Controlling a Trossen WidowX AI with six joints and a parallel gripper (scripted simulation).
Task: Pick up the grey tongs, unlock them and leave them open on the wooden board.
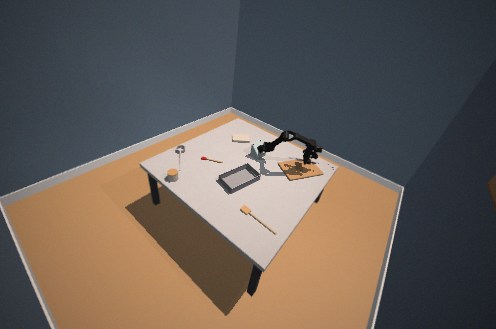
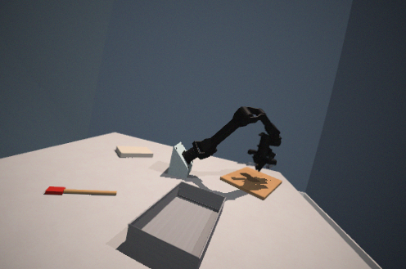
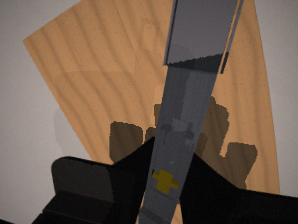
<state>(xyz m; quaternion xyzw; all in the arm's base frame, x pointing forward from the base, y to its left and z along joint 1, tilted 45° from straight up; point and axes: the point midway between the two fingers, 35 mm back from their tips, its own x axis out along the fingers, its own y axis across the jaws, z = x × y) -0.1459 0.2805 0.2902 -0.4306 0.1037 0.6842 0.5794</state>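
My gripper tip is now 40 mm below the yellow lock piece. Also, from my gripper tip: wooden board: 20 mm ahead, 20 mm to the right, 50 mm below; roasting tin: 540 mm ahead, 320 mm to the right, 30 mm below; cream block: 50 mm ahead, 710 mm to the right, 50 mm below.
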